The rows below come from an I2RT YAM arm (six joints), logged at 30 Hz.
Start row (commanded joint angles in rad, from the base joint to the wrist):
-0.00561 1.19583 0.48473 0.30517 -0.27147 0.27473
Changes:
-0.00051 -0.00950 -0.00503 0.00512 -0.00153 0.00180
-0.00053 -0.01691 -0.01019 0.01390 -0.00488 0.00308
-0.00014 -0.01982 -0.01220 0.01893 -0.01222 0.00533
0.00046 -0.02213 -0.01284 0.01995 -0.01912 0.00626
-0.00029 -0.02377 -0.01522 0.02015 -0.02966 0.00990
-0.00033 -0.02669 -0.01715 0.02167 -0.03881 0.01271
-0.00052 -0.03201 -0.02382 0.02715 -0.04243 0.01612
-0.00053 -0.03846 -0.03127 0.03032 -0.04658 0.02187
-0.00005 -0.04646 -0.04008 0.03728 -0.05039 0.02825
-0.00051 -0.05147 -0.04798 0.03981 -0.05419 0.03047
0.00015 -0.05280 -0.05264 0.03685 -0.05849 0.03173
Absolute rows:
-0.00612 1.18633 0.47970 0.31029 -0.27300 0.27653
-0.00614 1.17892 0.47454 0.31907 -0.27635 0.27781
-0.00575 1.17601 0.47253 0.32410 -0.28369 0.28006
-0.00515 1.17370 0.47189 0.32512 -0.29059 0.28099
-0.00590 1.17206 0.46951 0.32532 -0.30113 0.28463
-0.00594 1.16914 0.46758 0.32684 -0.31028 0.28744
-0.00613 1.16382 0.46091 0.33232 -0.31390 0.29085
-0.00614 1.15737 0.45346 0.33549 -0.31805 0.29660
-0.00566 1.14937 0.44465 0.34245 -0.32186 0.30298
-0.00612 1.14436 0.43675 0.34498 -0.32566 0.30520
-0.00546 1.14303 0.43209 0.34202 -0.32996 0.30646

